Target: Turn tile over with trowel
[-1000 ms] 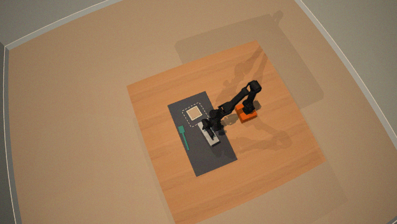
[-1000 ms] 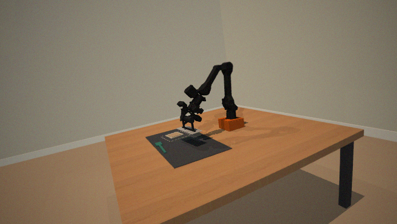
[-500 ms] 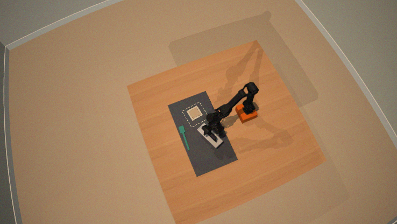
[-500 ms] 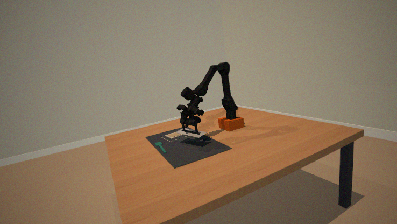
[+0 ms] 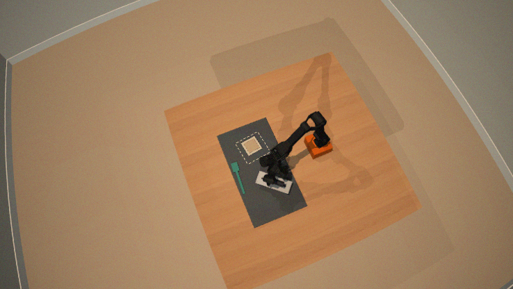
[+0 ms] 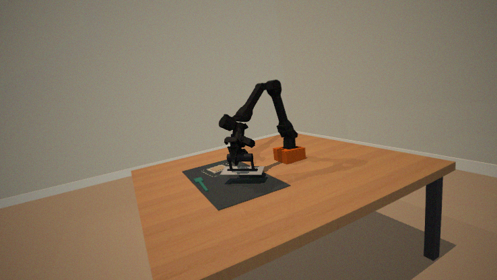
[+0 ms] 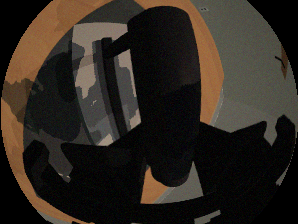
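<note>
Now: gripper tip 2 cm past the grey trowel, 2 cm to the left of it and 1 cm above it. Also, from my gripper tip: tile: 5 cm behind, 30 cm to the right, 10 cm below; dark mat: 2 cm behind, 13 cm to the right, 12 cm below.
</note>
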